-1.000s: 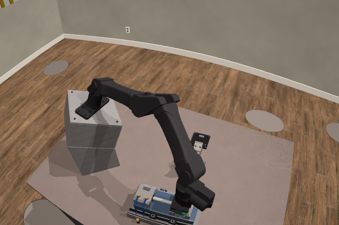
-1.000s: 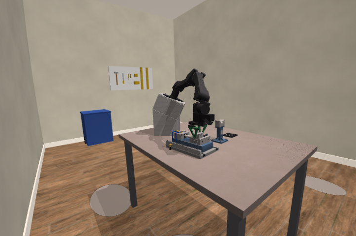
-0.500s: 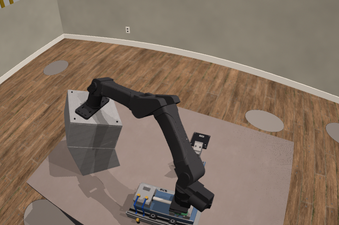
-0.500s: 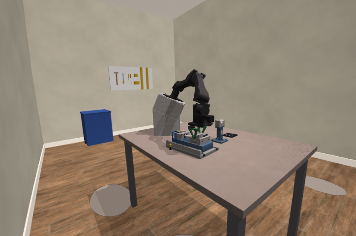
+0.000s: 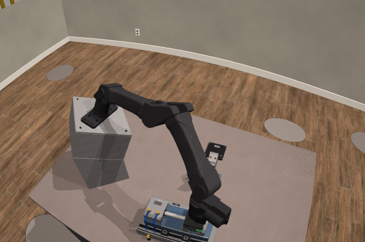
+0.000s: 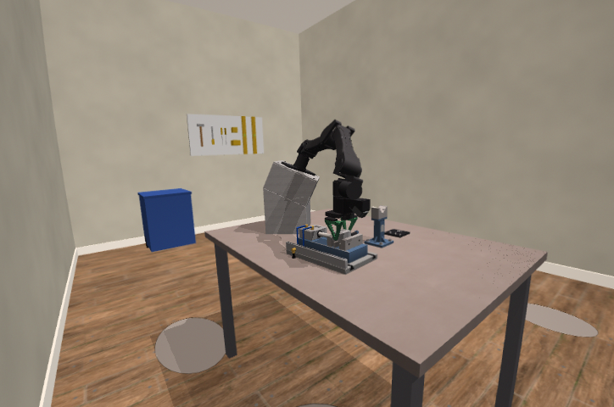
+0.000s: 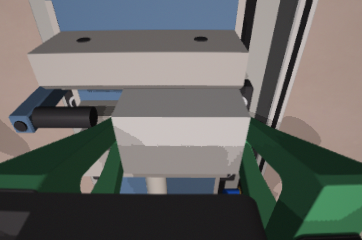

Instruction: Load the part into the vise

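Right now my hand is right at the part. The rest, counted from my hand: work stop rod (70 mm to the left, 10 mm below); air cylinder (160 mm behind, 10 mm to the left, 20 mm below); piston rod (90 mm behind, 10 mm to the left, 20 mm below).
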